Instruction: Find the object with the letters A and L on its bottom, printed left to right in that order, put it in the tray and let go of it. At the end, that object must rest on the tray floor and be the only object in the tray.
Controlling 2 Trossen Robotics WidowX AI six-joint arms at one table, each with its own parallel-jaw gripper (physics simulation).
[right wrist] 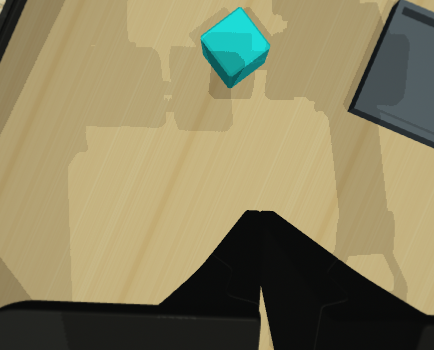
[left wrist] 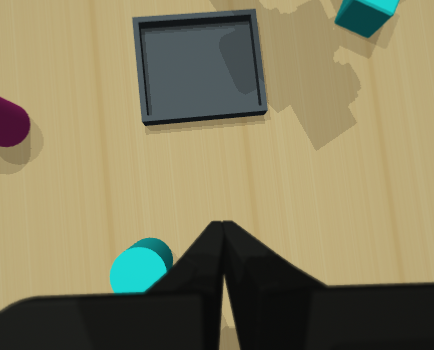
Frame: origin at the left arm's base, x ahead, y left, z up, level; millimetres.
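Seen in the pictures: left gripper, fingertip midpoint: point(left wrist: 221, 231); right gripper, fingertip midpoint: point(right wrist: 258, 224).
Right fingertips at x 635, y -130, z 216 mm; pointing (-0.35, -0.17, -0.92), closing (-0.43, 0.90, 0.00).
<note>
Pixels of each thing's middle, then the offset from my right fingertips to it. "*": a spot on its surface instead. Level surfaces: height alone.
- grey tray, body centre: point(left wrist: 200, 67) dx -183, dy +124, dz -234 mm
- cyan block, body centre: point(right wrist: 234, 50) dx -118, dy -61, dz -221 mm
- cyan cylinder, body centre: point(left wrist: 144, 267) dx -389, dy +183, dz -216 mm
- magenta cylinder, surface spot: point(left wrist: 10, 125) * dx -249, dy +308, dz -214 mm
- wooden table, its level: dz -243 mm
A grey tray point(left wrist: 200, 118) point(right wrist: 370, 65) stands on the table with nothing in it in the left wrist view. A cyan block point(left wrist: 367, 17) point(right wrist: 237, 42) stands beside it, at the top right of the left wrist view. A cyan cylinder point(left wrist: 138, 272) stands upright at the lower left, partly hidden by the left gripper's finger. Part of a magenta cylinder point(left wrist: 10, 125) shows at the left edge. No letters are visible, and the bottoms are hidden. My left gripper point(left wrist: 221, 231) is shut and empty, on the near side of the tray. My right gripper point(right wrist: 258, 224) is shut and empty, short of the cyan block.
The wooden table point(left wrist: 190, 175) point(right wrist: 165, 175) lies under everything, with shadows of the arms on it. A dark edge shows at the top left corner of the right wrist view. The tray's raised walls stand between the cyan block and the magenta cylinder.
</note>
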